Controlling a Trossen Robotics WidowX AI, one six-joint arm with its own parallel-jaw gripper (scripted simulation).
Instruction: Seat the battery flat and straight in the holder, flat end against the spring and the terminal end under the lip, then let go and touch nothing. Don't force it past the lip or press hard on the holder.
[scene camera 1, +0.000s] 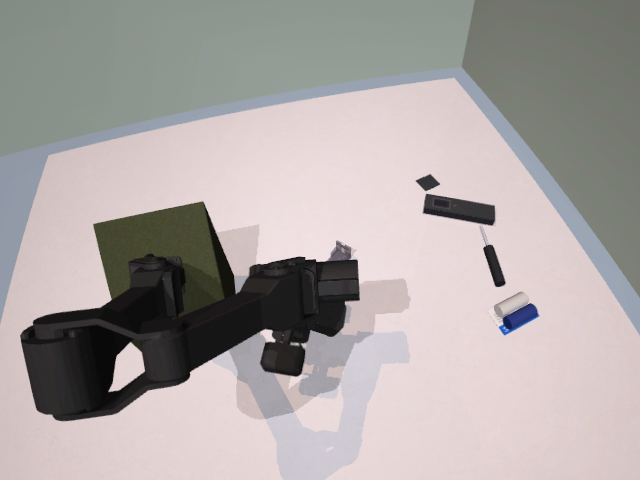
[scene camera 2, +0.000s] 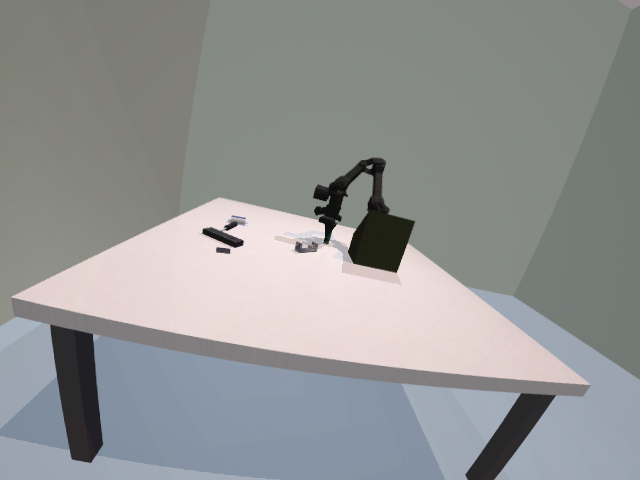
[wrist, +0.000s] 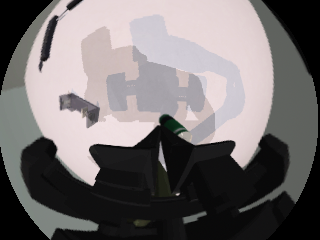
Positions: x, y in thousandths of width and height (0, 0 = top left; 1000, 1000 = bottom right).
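Scene:
There's a black remote (scene camera 1: 752, 445), and it's 0.95 m from the lens. My gripper (scene camera 1: 466, 701) is nearer to the lens than the black remote, at 0.73 m from the lens.

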